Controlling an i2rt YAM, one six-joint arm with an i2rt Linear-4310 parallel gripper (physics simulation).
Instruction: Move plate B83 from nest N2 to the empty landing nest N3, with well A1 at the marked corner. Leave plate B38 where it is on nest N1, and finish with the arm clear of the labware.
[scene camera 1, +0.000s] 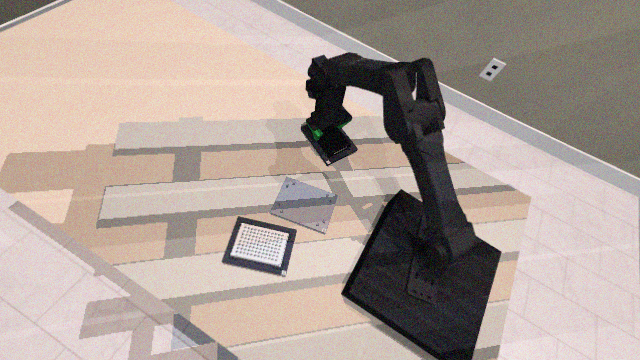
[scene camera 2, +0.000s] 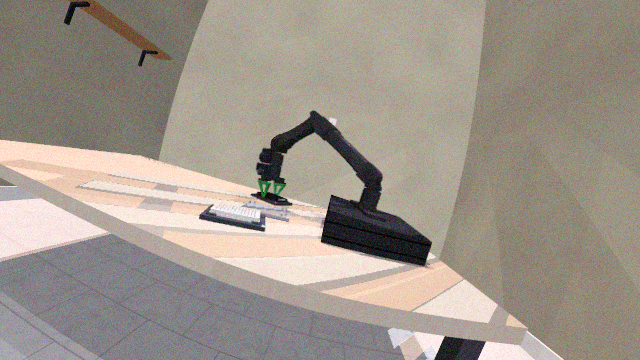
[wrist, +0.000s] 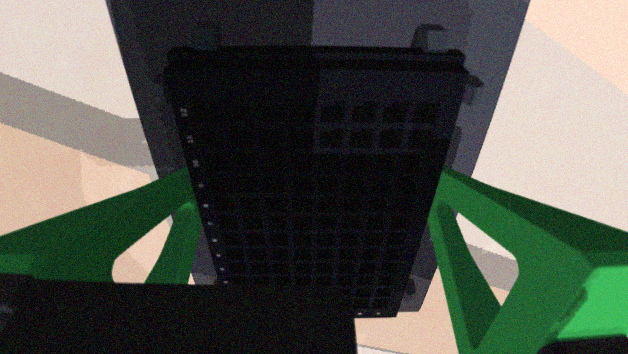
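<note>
The black well plate B83 (scene camera 1: 338, 145) (scene camera 2: 273, 199) (wrist: 316, 175) sits over the grey nest N2 (wrist: 496, 35) at the far end of the row. My gripper (scene camera 1: 330, 129) (scene camera 2: 271, 190) (wrist: 314, 177) reaches straight down, and its green fingers are shut on the plate's two long sides. I cannot tell whether the plate is lifted off the nest. The empty grey landing nest N3 (scene camera 1: 304, 201) (scene camera 2: 273, 210) lies flat in the middle. The white well plate B38 (scene camera 1: 260, 243) (scene camera 2: 234, 211) rests on its dark nest N1 (scene camera 1: 232, 248), nearest the front.
The arm's black base block (scene camera 1: 425, 286) (scene camera 2: 376, 228) stands to the right of the three nests. The table edge curves along the front in the second scene view. A wooden wall shelf (scene camera 2: 121, 31) hangs far off at the upper left.
</note>
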